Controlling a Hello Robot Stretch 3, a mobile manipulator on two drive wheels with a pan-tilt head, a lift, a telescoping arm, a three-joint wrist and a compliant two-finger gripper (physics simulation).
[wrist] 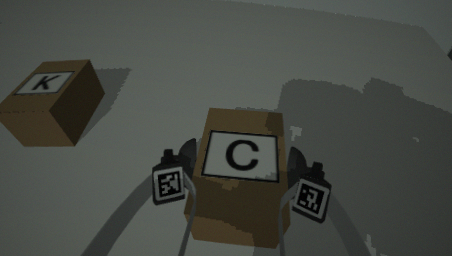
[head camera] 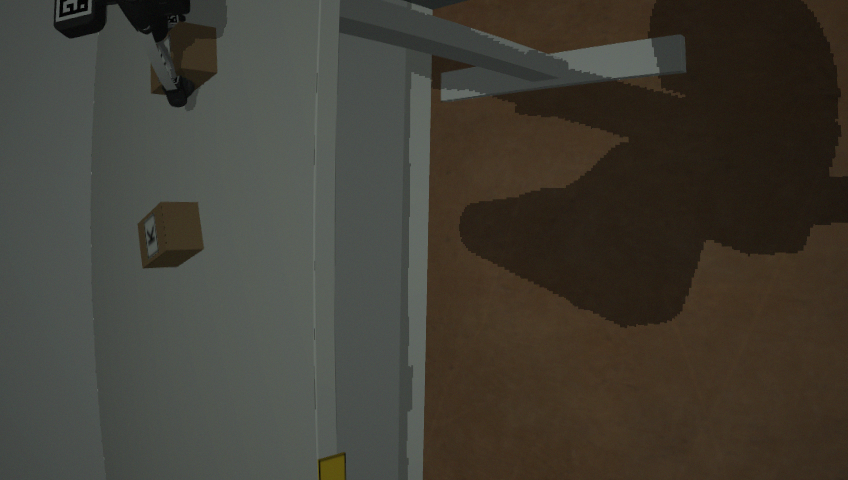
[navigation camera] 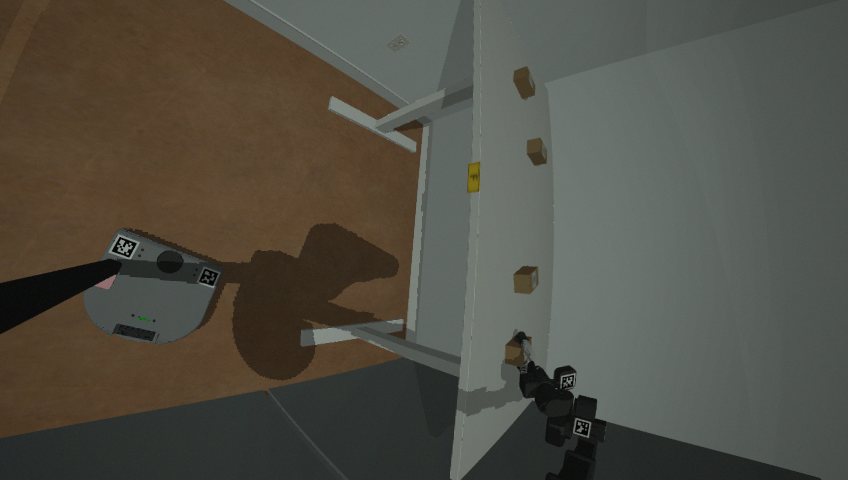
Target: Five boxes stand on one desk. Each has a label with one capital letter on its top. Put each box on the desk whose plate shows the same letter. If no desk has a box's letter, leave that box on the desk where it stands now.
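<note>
The brown box labelled C (head camera: 199, 54) (navigation camera: 512, 353) (wrist: 240, 212) is near one end of the desk (head camera: 249, 356) (navigation camera: 505, 220) (wrist: 165, 45). My gripper (head camera: 176, 58) (navigation camera: 522, 352) (wrist: 241, 160) is shut on it, with a fingertip against each side. The box appears to be on the desk top; its underside is hidden. The box labelled K (head camera: 181, 228) (navigation camera: 523, 280) (wrist: 30, 125) stands apart to the left in the wrist view. Two more boxes show in the navigation view, one box (navigation camera: 536, 151) beyond K and another box (navigation camera: 523, 82) at the far end; their letters are unreadable.
A yellow plate (head camera: 332, 467) (navigation camera: 473, 177) is on the desk's front edge; its letter is too small to read surely. Desk legs (head camera: 624, 56) (navigation camera: 371, 124) stand on the brown floor. My base (navigation camera: 160, 303) is away from the desk. A pale wall (navigation camera: 684, 237) rises behind the desk.
</note>
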